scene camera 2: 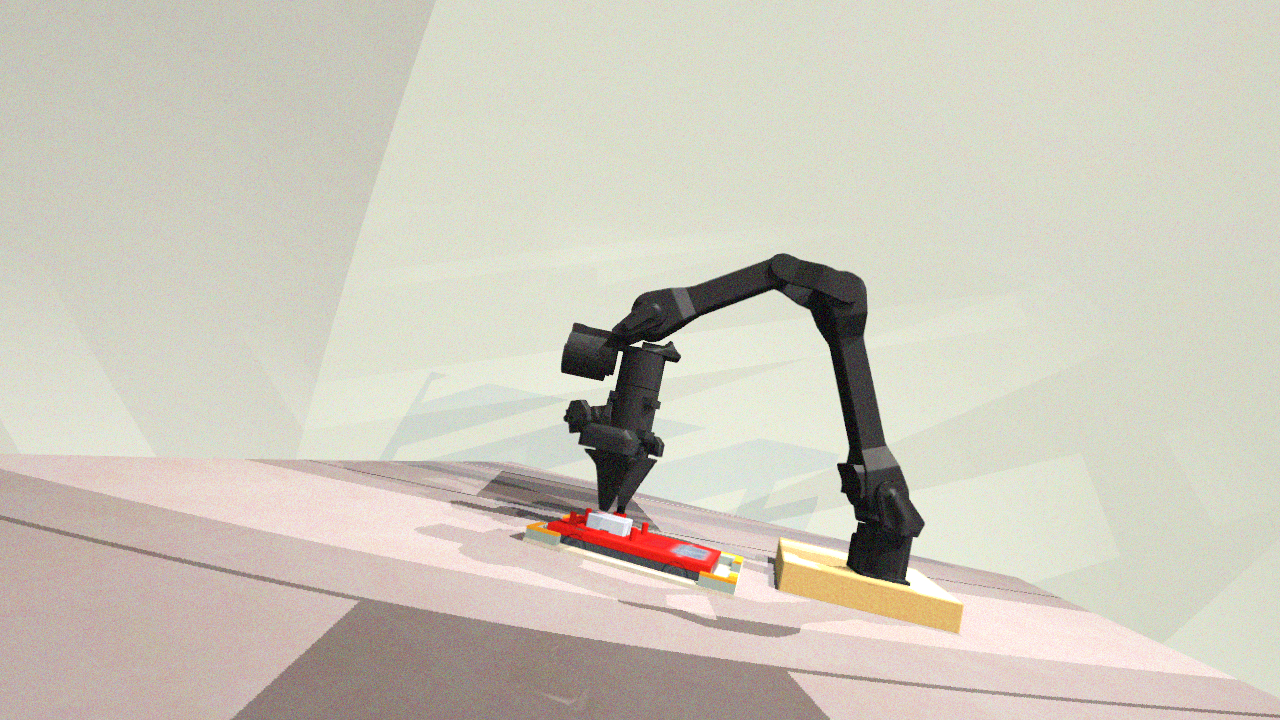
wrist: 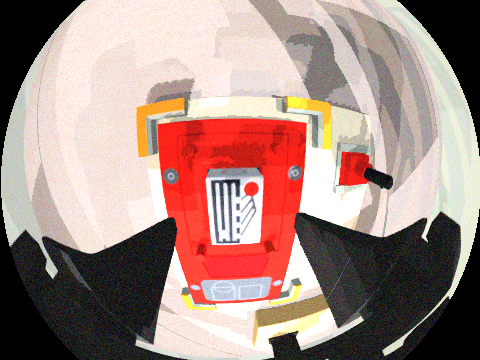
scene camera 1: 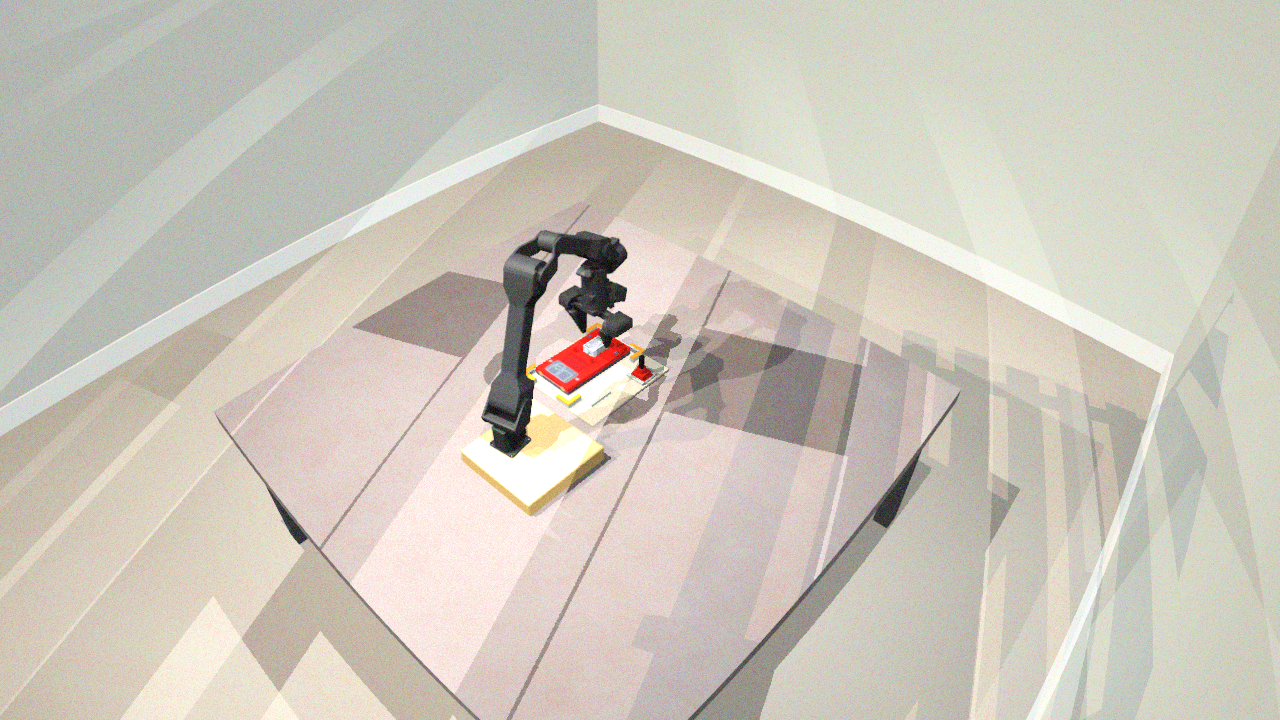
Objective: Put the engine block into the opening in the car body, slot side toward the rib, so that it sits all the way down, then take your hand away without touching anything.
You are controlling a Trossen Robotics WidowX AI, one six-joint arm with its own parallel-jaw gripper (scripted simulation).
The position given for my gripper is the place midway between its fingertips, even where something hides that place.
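Grey engine block point(scene camera 2: 616, 525) visible, also in the wrist view point(wrist: 234, 206). Car body point(scene camera 2: 684, 560) visible, also in scene camera 1 point(scene camera 1: 571, 368) and in the wrist view point(wrist: 235, 273). My gripper point(scene camera 2: 612, 508) is open, holding nothing; it appears too in scene camera 1 point(scene camera 1: 595, 339) and in the wrist view point(wrist: 236, 223).
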